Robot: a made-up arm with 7 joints.
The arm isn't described. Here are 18 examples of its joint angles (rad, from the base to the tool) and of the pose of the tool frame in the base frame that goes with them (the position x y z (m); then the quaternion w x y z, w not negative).
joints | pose
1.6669 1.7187 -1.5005 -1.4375 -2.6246 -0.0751 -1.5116 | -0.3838 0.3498 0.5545 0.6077 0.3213 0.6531 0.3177
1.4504 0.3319 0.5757 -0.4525 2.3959 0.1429 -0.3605 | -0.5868 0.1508 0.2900 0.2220 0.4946 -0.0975 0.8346
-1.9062 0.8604 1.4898 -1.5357 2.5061 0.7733 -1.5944 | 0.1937 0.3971 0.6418 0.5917 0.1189 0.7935 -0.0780
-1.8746 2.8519 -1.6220 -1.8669 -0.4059 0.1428 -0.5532 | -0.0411 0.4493 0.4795 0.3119 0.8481 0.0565 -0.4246
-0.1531 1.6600 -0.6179 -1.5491 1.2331 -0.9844 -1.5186 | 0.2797 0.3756 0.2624 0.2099 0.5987 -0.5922 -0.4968
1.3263 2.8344 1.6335 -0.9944 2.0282 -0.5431 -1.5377 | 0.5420 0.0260 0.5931 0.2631 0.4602 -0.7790 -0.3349
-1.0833 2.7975 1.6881 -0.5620 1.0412 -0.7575 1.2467 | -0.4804 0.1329 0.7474 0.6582 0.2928 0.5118 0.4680
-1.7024 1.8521 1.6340 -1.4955 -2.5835 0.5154 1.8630 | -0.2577 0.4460 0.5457 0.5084 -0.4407 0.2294 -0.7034
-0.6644 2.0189 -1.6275 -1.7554 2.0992 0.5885 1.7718 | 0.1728 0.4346 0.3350 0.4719 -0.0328 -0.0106 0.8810
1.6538 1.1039 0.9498 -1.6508 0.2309 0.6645 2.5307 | -0.1209 0.4540 0.4023 0.3448 0.2740 -0.5296 0.7249
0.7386 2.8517 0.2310 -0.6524 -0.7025 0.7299 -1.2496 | 0.4383 0.2710 0.7741 0.2827 -0.5928 -0.7337 0.1743
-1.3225 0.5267 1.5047 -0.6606 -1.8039 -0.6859 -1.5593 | 0.5745 0.3013 0.3781 0.2165 0.8759 -0.1588 -0.4010
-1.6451 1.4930 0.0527 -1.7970 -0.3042 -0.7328 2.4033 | 0.1443 0.1854 0.8310 0.1392 -0.3532 -0.7151 -0.5870
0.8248 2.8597 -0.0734 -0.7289 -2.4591 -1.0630 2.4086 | 0.4689 0.2798 0.7002 0.3179 0.8014 0.4465 -0.2395
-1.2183 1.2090 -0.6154 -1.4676 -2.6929 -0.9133 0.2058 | 0.4755 0.1879 0.5886 0.1783 -0.6186 -0.3204 0.6949
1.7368 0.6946 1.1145 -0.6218 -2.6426 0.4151 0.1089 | -0.5429 0.2998 0.5831 0.1617 -0.0050 0.7705 -0.6166
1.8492 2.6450 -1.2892 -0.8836 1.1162 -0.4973 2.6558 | 0.1704 0.5580 0.5489 0.6953 0.6044 -0.0488 0.3859
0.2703 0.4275 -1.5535 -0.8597 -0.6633 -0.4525 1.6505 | -0.1843 0.0183 -0.1455 0.8727 -0.4365 0.1045 -0.1922
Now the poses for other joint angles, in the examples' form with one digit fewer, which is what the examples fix.
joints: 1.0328 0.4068 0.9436 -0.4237 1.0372 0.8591 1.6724
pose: -0.478 0.284 0.115 0.305 -0.223 0.017 -0.926
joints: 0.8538 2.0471 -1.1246 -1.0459 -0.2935 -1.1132 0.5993
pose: -0.095 0.572 0.469 0.827 -0.225 0.242 -0.454
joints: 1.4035 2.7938 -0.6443 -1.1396 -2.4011 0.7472 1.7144
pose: 0.316 0.501 0.456 0.019 0.030 -0.186 0.982
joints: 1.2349 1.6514 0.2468 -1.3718 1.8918 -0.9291 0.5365
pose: 0.044 0.483 0.309 0.584 0.101 -0.745 0.305
